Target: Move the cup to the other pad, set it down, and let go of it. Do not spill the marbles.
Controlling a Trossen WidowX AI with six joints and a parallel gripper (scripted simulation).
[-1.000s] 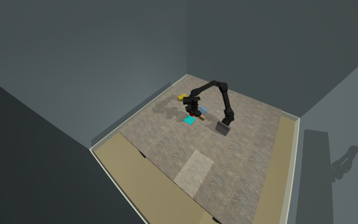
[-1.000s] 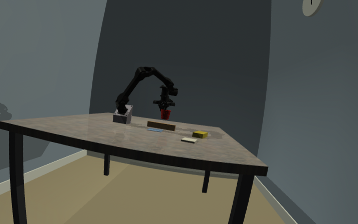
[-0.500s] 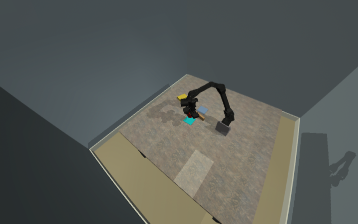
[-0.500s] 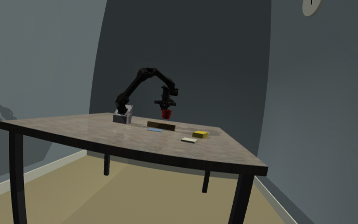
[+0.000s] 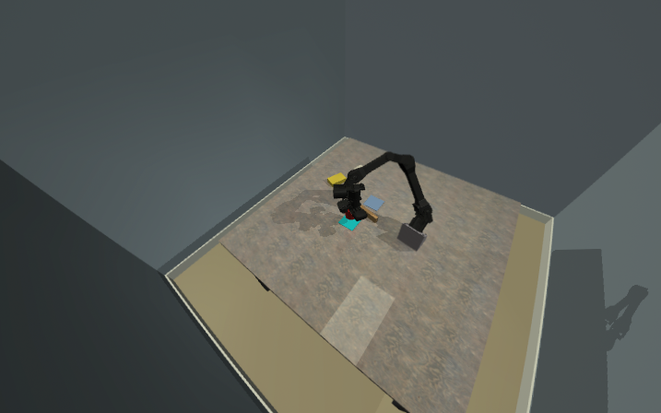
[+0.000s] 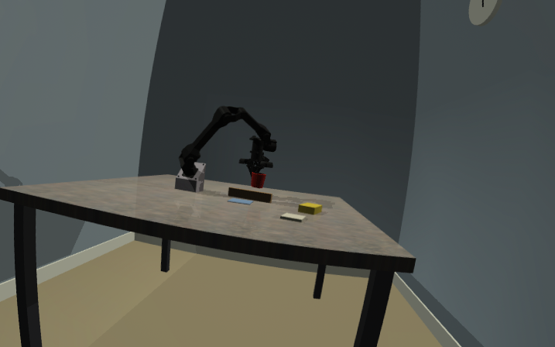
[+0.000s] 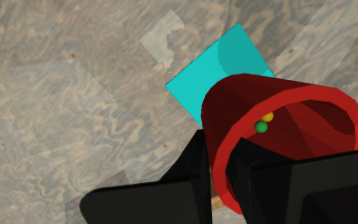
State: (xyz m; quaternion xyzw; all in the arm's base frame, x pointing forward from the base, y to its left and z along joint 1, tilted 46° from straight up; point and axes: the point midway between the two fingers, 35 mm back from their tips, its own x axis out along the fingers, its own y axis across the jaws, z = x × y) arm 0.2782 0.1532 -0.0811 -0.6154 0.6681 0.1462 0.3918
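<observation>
My gripper tip is 4 cm short of the green marble, 3 cm to the left of it and 2 cm above it. The rest, counted from my gripper tip: cyan pad: 3 cm ahead, 1 cm to the right, 10 cm below; then yellow marble: 4 cm ahead, 2 cm to the right, 2 cm below; then red cup: 3 cm ahead, 1 cm to the right.
</observation>
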